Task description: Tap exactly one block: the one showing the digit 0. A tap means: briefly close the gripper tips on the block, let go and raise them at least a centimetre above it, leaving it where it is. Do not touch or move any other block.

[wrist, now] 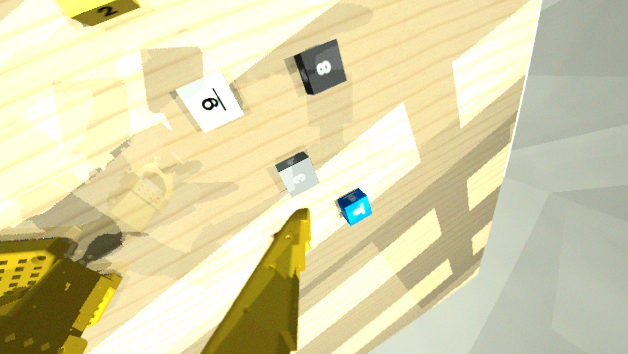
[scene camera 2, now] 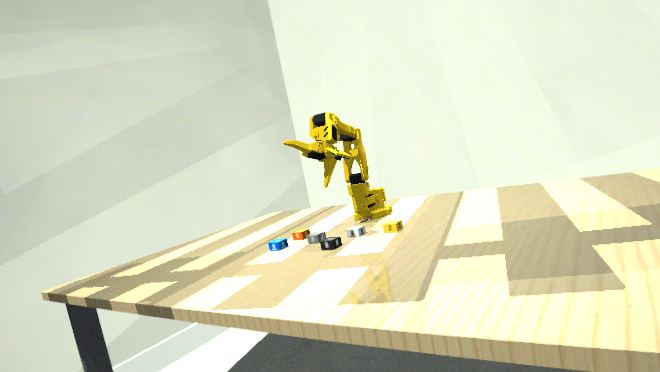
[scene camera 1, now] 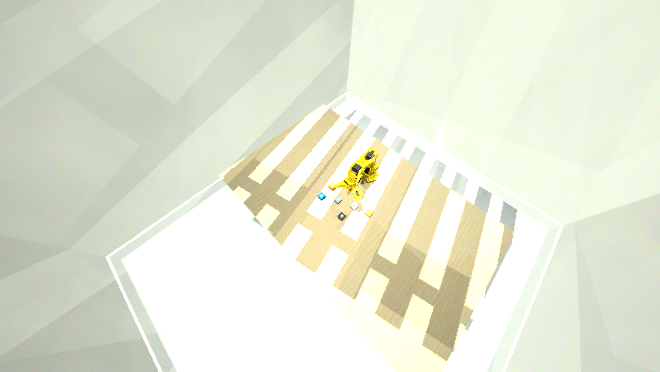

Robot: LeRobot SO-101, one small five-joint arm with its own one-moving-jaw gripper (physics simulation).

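Observation:
My gripper is fully open and empty, high above the blocks; in the wrist view one jaw shows. An orange block lies on the table; its digit is too small to read, and the jaw hides nearly all of it in the wrist view. No 0 is readable. A grey block shows a 3. A black block shows an 8. A blue block has a washed-out mark.
A white block shows a 6 or 9 with a bar beside it. A yellow block shows a 2. Bright patches and shadows cross the wooden table.

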